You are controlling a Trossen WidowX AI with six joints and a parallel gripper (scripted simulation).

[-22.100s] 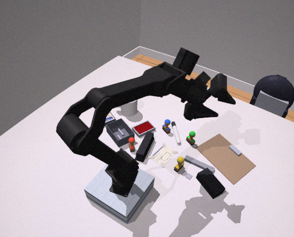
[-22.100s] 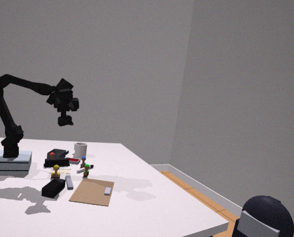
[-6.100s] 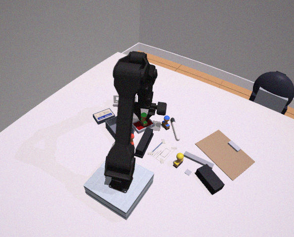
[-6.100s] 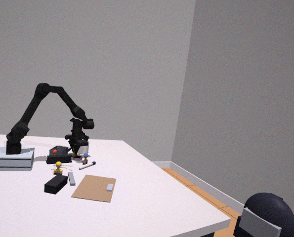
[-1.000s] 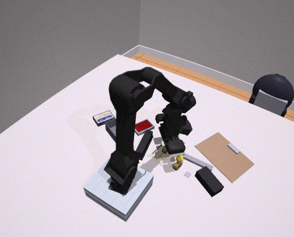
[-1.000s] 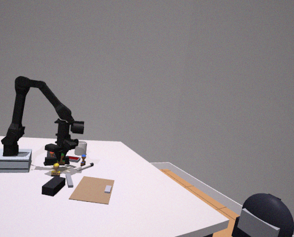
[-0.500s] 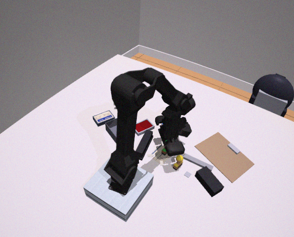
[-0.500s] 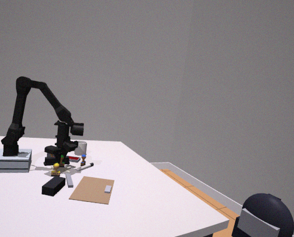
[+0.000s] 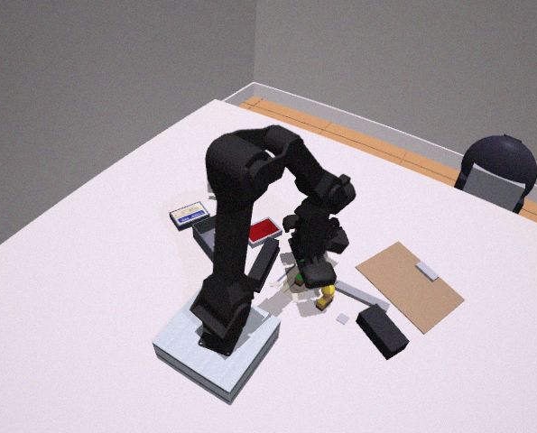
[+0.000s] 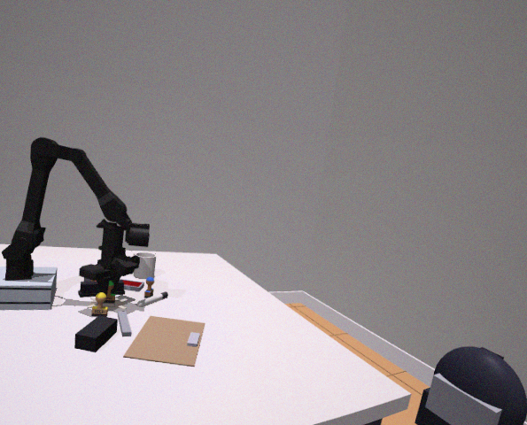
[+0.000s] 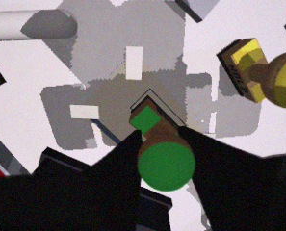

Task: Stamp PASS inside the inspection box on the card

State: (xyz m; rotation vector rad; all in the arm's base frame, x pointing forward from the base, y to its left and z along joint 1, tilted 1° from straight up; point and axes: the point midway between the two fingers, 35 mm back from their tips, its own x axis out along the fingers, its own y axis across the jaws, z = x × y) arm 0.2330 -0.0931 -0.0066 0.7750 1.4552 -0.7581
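My gripper tip is now 1 cm to the right of the beige card and 4 cm above it. Round my gripper tip: green-knobbed stamp (right at my gripper tip); grey bar (1 cm ahead, 14 cm to the right, 3 cm below); yellow-knobbed stamp (4 cm behind, 6 cm to the right, 1 cm below).
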